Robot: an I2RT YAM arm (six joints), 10 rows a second.
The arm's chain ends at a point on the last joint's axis. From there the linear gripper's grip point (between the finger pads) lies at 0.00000 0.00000 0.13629 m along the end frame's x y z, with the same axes.
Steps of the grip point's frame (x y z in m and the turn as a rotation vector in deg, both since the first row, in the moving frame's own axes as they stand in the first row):
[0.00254 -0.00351 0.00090 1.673 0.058 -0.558]
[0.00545 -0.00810 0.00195 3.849 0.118 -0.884]
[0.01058 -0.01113 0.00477 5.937 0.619 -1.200]
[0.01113 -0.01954 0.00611 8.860 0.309 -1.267]
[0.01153 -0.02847 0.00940 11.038 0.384 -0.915]
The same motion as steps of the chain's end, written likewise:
[0.00242 0.00047 0.00096 1.673 0.058 -0.558]
[0.00524 0.00105 0.00226 3.849 0.118 -0.884]
[0.00926 0.00298 0.00551 5.937 0.619 -1.200]
[0.01063 0.00146 0.00774 8.860 0.309 -1.267]
[0.01083 -0.00237 0.01192 11.038 0.384 -0.915]

